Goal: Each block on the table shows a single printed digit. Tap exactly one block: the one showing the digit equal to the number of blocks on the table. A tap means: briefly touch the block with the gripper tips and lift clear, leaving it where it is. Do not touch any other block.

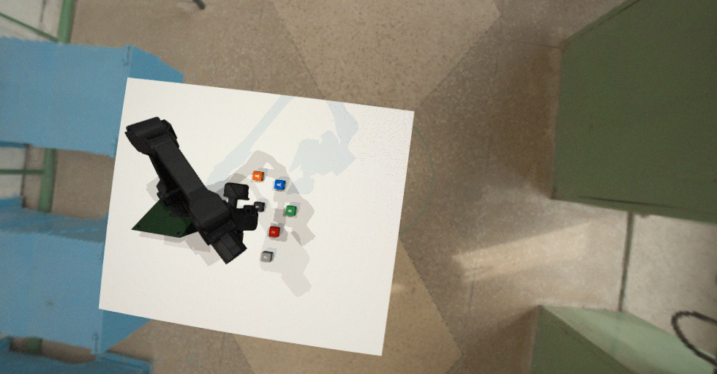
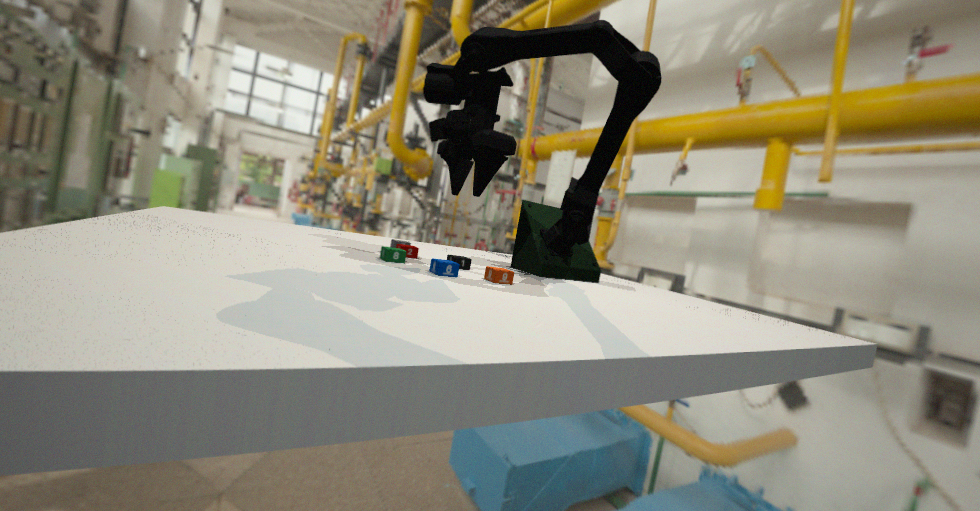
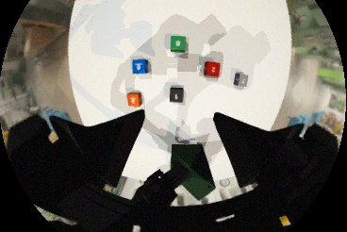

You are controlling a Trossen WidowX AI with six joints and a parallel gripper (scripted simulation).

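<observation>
My gripper tip is now 60 mm short of the blue block, 80 mm to the right of it and 120 mm above it. Round my gripper tip: red block: 50 mm ahead, 90 mm to the right, 120 mm below; green block: 110 mm ahead, 10 mm to the right, 120 mm below; black block: 10 mm behind, 120 mm below.
</observation>
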